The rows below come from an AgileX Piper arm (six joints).
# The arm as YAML. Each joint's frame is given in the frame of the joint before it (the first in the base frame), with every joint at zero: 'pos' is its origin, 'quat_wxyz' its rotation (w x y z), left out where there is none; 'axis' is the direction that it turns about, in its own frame. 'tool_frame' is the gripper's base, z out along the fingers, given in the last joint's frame.
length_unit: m
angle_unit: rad
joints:
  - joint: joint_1
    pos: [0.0, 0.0, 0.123]
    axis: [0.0, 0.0, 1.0]
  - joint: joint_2
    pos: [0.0, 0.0, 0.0]
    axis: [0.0, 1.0, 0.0]
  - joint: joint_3
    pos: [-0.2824, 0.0, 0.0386]
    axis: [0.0, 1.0, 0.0]
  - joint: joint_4
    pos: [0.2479, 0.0, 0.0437]
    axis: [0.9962, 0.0, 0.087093]
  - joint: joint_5
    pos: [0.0, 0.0, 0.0]
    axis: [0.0, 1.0, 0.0]
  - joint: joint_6
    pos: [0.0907, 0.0, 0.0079]
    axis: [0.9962, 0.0, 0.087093]
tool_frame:
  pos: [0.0, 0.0, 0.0]
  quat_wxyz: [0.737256, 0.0, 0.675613, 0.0]
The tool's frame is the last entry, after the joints.
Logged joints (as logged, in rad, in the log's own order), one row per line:
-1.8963, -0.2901, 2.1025, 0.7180, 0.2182, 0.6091
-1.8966, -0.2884, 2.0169, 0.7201, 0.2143, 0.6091
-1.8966, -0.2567, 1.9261, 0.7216, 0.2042, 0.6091
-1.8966, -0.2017, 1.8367, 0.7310, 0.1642, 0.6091
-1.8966, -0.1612, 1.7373, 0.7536, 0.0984, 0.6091
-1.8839, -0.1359, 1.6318, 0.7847, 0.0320, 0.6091
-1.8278, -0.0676, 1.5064, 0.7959, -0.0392, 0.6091
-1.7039, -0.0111, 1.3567, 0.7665, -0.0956, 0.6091
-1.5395, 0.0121, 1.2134, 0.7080, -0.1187, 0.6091
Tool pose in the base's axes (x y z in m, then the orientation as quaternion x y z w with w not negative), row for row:
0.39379, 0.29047, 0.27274, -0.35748, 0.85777, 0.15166, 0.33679
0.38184, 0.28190, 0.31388, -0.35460, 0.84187, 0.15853, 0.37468
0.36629, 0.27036, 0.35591, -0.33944, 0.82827, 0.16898, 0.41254
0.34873, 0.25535, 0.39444, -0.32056, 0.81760, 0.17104, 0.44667
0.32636, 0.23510, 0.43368, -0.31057, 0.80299, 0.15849, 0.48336
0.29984, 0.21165, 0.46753, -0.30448, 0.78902, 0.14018, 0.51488
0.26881, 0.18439, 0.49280, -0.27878, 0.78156, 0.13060, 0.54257
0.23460, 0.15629, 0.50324, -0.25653, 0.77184, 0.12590, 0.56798
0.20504, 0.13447, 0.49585, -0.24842, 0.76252, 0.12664, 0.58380
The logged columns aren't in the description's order. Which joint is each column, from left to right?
Columns, left to right: joint_3, joint_6, joint_2, joint_5, joint_4, joint_1.
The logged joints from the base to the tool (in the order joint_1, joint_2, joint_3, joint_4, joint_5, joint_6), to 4 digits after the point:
0.6091, 2.1025, -1.8963, 0.2182, 0.7180, -0.2901
0.6091, 2.0169, -1.8966, 0.2143, 0.7201, -0.2884
0.6091, 1.9261, -1.8966, 0.2042, 0.7216, -0.2567
0.6091, 1.8367, -1.8966, 0.1642, 0.7310, -0.2017
0.6091, 1.7373, -1.8966, 0.0984, 0.7536, -0.1612
0.6091, 1.6318, -1.8839, 0.0320, 0.7847, -0.1359
0.6091, 1.5064, -1.8278, -0.0392, 0.7959, -0.0676
0.6091, 1.3567, -1.7039, -0.0956, 0.7665, -0.0111
0.6091, 1.2134, -1.5395, -0.1187, 0.7080, 0.0121

